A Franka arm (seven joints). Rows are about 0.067 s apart.
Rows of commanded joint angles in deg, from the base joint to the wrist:
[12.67 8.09 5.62 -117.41 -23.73 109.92 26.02]
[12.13 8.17 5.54 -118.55 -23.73 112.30 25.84]
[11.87 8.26 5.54 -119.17 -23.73 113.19 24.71]
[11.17 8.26 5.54 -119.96 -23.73 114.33 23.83]
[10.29 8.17 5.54 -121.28 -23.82 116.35 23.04]
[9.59 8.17 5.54 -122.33 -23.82 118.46 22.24]
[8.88 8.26 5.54 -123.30 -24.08 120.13 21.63]
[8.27 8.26 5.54 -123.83 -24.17 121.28 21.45]
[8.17 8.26 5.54 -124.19 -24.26 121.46 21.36]
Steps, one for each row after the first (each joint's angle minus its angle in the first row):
[-0.54 0.08 -0.08 -1.14 0.00 2.38 -0.18]
[-0.80 0.17 -0.08 -1.76 0.00 3.27 -1.31]
[-1.50 0.17 -0.08 -2.55 0.00 4.41 -2.19]
[-2.38 0.08 -0.08 -3.87 -0.09 6.43 -2.98]
[-3.08 0.08 -0.08 -4.92 -0.09 8.54 -3.78]
[-3.79 0.17 -0.08 -5.89 -0.35 10.21 -4.39]
[-4.40 0.17 -0.08 -6.42 -0.44 11.36 -4.57]
[-4.50 0.17 -0.08 -6.78 -0.53 11.54 -4.66]

